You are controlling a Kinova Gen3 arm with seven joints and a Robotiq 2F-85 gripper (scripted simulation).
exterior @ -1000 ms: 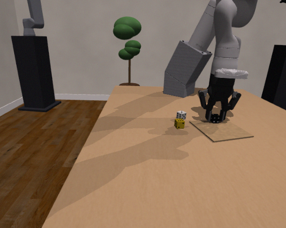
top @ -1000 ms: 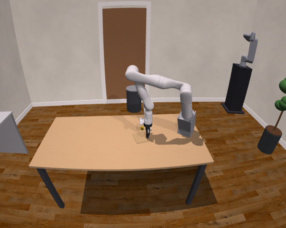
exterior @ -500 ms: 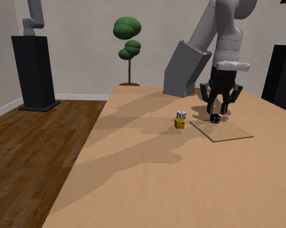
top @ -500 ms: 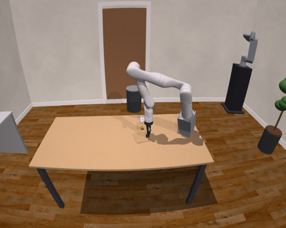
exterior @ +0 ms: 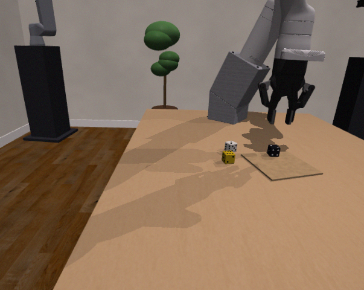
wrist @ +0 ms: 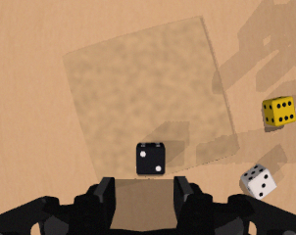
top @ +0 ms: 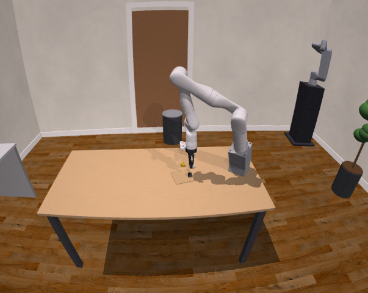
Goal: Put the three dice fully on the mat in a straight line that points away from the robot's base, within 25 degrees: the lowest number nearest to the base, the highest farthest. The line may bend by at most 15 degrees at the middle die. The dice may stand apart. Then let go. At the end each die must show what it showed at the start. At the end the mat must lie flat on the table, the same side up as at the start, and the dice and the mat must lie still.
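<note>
My gripper is now 1 cm past the white die, 12 cm to the left of it and 9 cm above it. Also, from my hand: yellow die: 6 cm ahead, 13 cm to the right, 9 cm below; then tan mat: 5 cm ahead, 11 cm below; then black die: 1 cm ahead, 9 cm below.
</note>
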